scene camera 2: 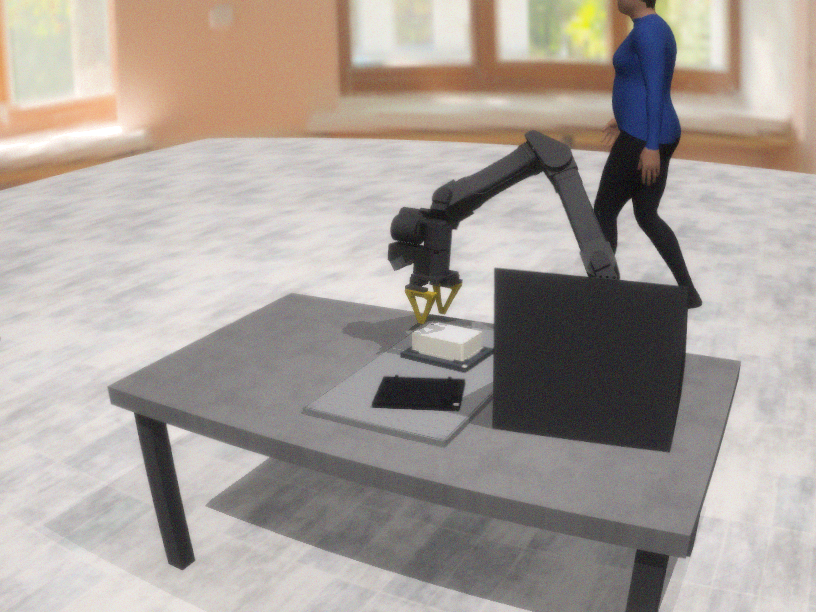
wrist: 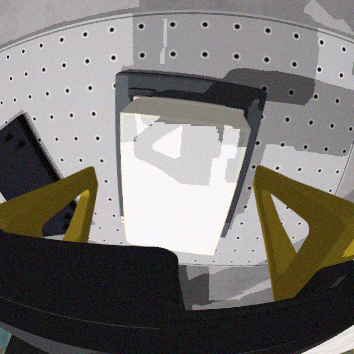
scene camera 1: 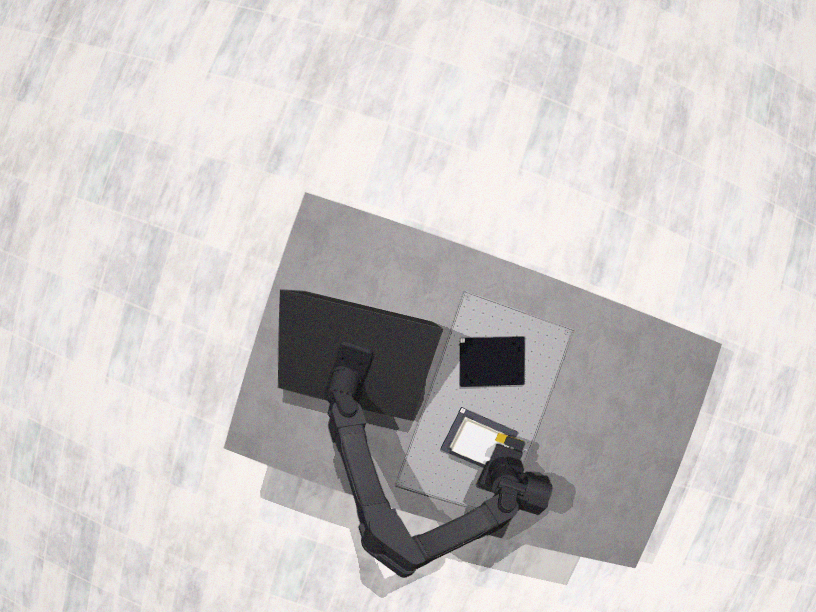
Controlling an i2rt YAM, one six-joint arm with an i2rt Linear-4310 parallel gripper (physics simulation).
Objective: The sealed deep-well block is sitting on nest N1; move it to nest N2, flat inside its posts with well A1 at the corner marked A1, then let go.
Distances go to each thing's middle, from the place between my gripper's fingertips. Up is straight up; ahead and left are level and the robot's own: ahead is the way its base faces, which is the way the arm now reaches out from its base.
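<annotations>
White block (scene camera 2: 449,342): my hand 4 cm past it, 5 cm above it. Counted from my hand: dark nest (scene camera 1: 484,361), 21 cm to the left, 7 cm behind, 7 cm below; perforated grey plate (scene camera 1: 428,469), 8 cm to the left, 5 cm behind, 8 cm below. Of the things named here, white block nearest to my hand, going by their middles.
</annotations>
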